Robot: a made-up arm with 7 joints. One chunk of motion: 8 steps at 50 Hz.
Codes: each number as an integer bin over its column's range. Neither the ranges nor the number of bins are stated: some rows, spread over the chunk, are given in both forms.
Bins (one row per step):
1: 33 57 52 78 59 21 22
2: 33 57 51 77 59 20 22
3: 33 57 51 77 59 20 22
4: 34 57 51 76 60 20 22
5: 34 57 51 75 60 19 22
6: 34 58 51 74 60 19 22
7: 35 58 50 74 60 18 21
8: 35 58 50 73 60 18 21
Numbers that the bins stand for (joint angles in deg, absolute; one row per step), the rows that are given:
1: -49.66 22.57 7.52 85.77 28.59 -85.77 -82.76
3: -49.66 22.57 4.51 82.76 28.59 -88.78 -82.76
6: -46.65 25.58 4.51 73.73 31.60 -91.79 -82.76
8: -43.64 25.58 1.50 70.72 31.60 -94.80 -85.77
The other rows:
2: -49.66 22.57 4.51 82.76 28.59 -88.78 -82.76
4: -46.65 22.57 4.51 79.75 31.60 -88.78 -82.76
5: -46.65 22.57 4.51 76.74 31.60 -91.79 -82.76
7: -43.64 25.58 1.50 73.73 31.60 -94.80 -85.77

